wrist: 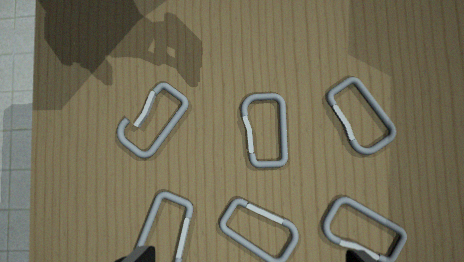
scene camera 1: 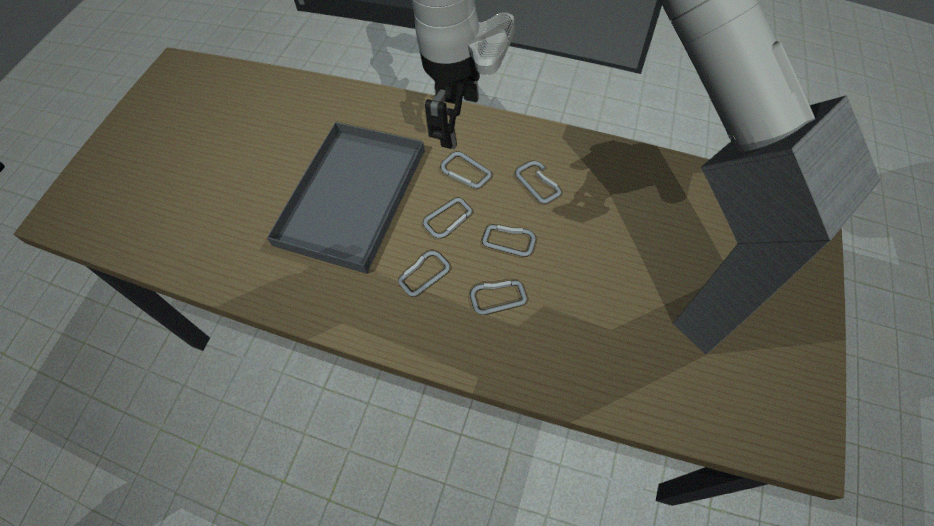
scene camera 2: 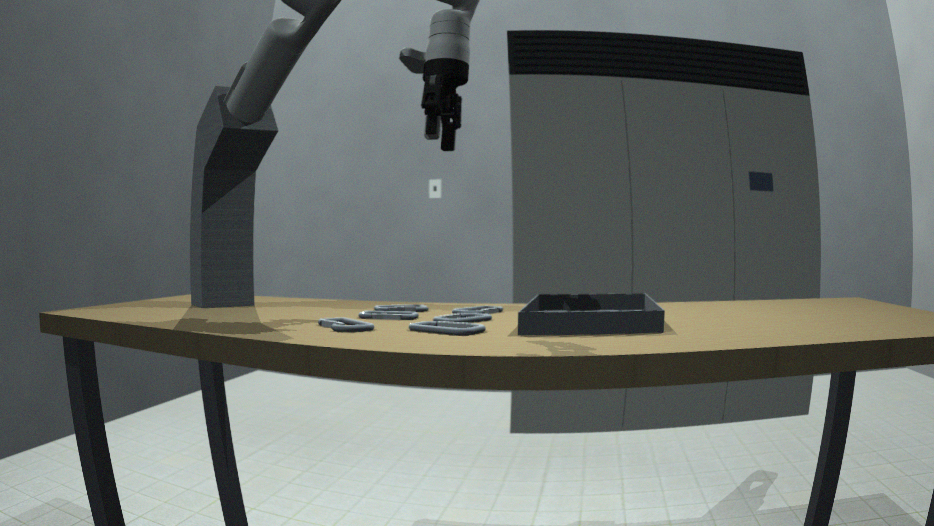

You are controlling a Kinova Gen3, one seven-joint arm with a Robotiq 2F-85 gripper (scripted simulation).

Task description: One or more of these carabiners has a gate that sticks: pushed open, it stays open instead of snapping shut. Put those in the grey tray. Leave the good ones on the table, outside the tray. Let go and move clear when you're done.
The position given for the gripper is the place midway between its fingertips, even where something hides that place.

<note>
In view: the gripper [scene camera 2: 439,145] and a grey tray [scene camera 1: 337,208].
The grey tray also shows in scene camera 2 [scene camera 2: 592,314]. The gripper is seen too in scene camera 1 [scene camera 1: 460,122]. The wrist view does not show the grey tray: it is out of frame.
</note>
